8 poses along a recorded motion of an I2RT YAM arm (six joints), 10 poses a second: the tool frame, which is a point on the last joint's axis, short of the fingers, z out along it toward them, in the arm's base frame.
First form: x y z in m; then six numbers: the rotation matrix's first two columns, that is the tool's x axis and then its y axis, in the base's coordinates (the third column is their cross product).
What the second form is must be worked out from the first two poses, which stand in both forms.
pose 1, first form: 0.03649 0.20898 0.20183 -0.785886 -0.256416 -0.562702 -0.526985 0.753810 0.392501
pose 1, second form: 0.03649 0.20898 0.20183 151.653 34.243 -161.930
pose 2, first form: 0.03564 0.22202 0.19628 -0.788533 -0.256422 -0.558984 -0.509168 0.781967 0.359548
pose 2, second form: 0.03564 0.22202 0.19628 154.302 33.986 -161.986
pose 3, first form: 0.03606 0.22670 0.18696 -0.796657 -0.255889 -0.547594 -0.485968 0.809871 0.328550
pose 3, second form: 0.03606 0.22670 0.18696 156.880 33.202 -162.193
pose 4, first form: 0.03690 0.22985 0.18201 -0.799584 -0.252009 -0.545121 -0.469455 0.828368 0.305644
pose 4, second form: 0.03690 0.22985 0.18201 158.619 33.033 -162.506
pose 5, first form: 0.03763 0.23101 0.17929 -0.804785 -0.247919 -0.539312 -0.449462 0.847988 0.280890
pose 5, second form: 0.03763 0.23101 0.17929 160.515 32.637 -162.878
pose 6, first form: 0.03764 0.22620 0.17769 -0.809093 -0.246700 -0.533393 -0.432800 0.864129 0.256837
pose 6, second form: 0.03764 0.22620 0.17769 162.324 32.235 -163.043
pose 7, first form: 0.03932 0.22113 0.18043 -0.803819 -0.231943 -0.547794 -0.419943 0.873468 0.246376
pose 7, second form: 0.03932 0.22113 0.18043 162.873 33.216 -163.904
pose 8, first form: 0.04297 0.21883 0.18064 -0.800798 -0.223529 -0.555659 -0.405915 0.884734 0.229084
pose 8, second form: 0.04297 0.21883 0.18064 164.006 33.756 -164.404
